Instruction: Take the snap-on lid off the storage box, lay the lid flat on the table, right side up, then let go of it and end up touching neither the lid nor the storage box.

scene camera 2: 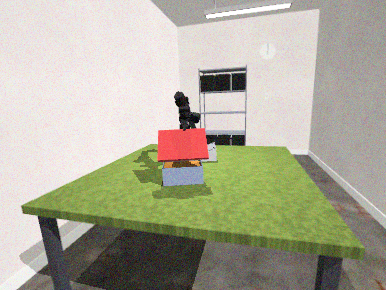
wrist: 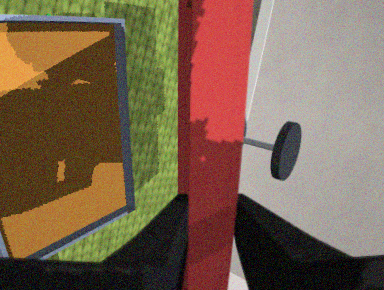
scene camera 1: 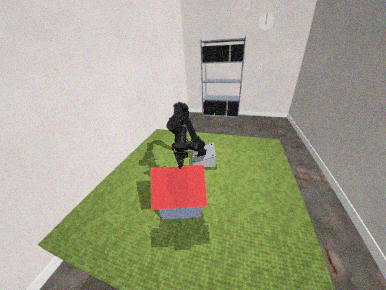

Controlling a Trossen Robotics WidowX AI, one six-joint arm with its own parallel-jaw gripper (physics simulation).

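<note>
The red lid (scene camera 1: 178, 187) (scene camera 2: 183, 145) (wrist: 217, 100) is off the storage box and held tilted above it, its top face toward the scene cameras. The storage box (scene camera 1: 181, 213) (scene camera 2: 183, 176) (wrist: 125, 120) is blue-grey with an orange inside and stands open on the table. In the wrist view the lid is seen edge-on, beside the box's rim and apart from it. My gripper (scene camera 1: 180, 166) (wrist: 209, 203) is shut on the lid's far edge; in the second scene view the lid hides the fingertips.
The green table (scene camera 1: 260, 200) (scene camera 2: 260, 190) bears a light grey plate-like base (scene camera 1: 210, 161) (scene camera 2: 212, 153) behind the box, by the arm. A shelf rack (scene camera 1: 202, 80) (scene camera 2: 245, 105) stands at the back wall. A wall rises at the left.
</note>
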